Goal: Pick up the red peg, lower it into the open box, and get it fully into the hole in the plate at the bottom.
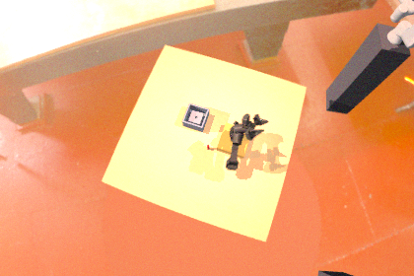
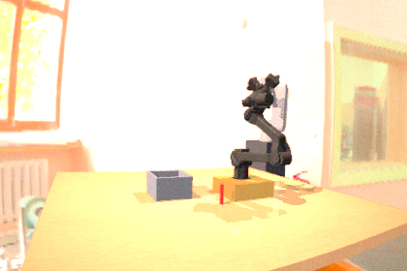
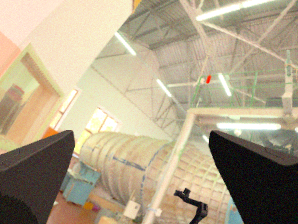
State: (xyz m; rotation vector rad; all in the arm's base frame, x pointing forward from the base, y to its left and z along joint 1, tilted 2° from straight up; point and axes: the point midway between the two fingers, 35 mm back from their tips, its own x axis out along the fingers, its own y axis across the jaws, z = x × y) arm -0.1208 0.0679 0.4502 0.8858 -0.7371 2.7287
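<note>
My gripper tip is 34 cm short of the red peg, 4 cm to the right of it and 50 cm above it. Round my gripper tip: plate 47 cm ahead, 18 cm to the right, 50 cm below; then grey box 47 cm ahead, 18 cm to the right, 52 cm below.
</note>
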